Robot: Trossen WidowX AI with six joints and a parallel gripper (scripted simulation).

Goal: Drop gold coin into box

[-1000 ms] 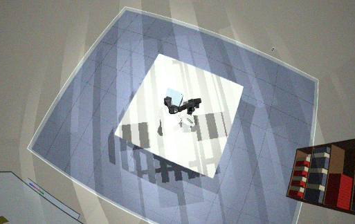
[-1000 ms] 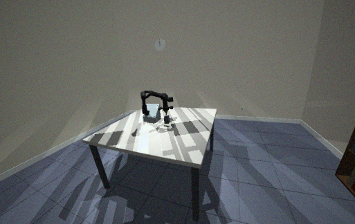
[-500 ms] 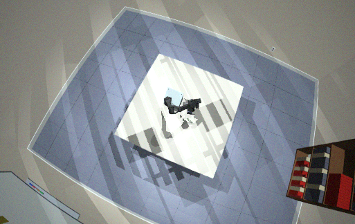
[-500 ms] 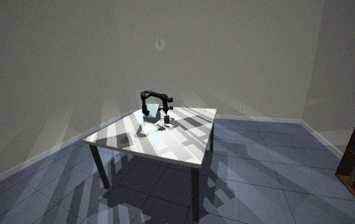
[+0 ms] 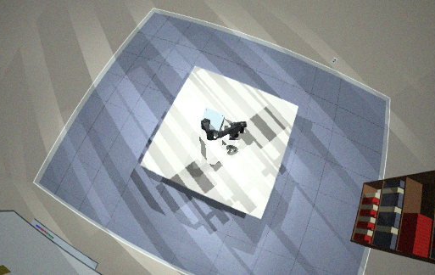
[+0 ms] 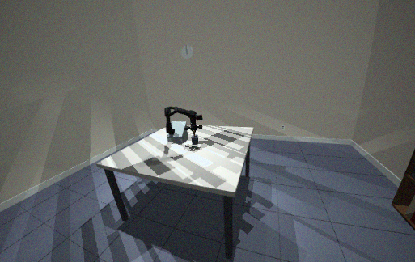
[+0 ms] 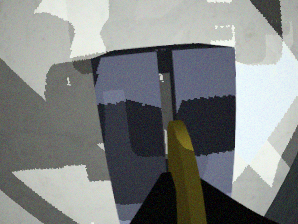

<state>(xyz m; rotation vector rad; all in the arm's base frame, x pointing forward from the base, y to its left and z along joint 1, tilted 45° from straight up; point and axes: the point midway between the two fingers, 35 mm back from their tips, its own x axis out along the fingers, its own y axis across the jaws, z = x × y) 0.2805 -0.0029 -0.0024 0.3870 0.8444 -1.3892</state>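
Right now the gold coin is 2 cm above my gripper tip.
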